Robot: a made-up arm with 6 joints.
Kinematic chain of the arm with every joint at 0, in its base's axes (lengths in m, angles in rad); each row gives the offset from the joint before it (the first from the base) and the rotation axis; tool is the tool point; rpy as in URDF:
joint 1: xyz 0 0 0.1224 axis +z
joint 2: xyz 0 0 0 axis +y
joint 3: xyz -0.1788 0 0.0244 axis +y
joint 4: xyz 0.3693 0 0.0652 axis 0.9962 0 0.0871
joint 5: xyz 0 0 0 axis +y
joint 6: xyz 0.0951 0 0.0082 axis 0.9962 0 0.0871
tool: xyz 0 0 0 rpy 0 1.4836 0
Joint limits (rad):
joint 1: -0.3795..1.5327
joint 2: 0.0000..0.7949
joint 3: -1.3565..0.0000
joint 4: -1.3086..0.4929
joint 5: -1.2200..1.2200
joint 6: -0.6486..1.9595
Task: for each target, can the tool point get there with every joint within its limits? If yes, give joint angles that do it. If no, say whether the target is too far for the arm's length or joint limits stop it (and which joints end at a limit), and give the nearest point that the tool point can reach.
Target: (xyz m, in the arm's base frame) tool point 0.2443 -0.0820 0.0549
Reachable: yes | joints -0.1790 0.7042 -0.2151 -0.4792 1.0074 -0.2946
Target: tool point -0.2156 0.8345 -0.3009
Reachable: no: too far | nearest point -0.0200 0.2906 0.0253 | short by 0.664 m
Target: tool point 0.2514 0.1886 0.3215
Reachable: yes | joints 0.5891 0.5662 -0.4717 -0.3110 -0.6255 1.4646
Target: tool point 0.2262 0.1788 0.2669
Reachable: yes | joints 0.6558 0.1568 -0.1910 -0.8850 -0.0531 -0.2276
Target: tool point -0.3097 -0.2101 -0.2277
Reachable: no: joint limits stop it (at a limit: joint 1, joint 2, joint 3, joint 5) | nearest point 0.1429 -0.1097 -0.0292 | short by 0.504 m
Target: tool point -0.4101 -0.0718 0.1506
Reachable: no: joint limits stop it (at a limit: joint 2, joint 3, joint 5) | nearest point -0.2450 -0.0429 0.5655 | short by 0.448 m
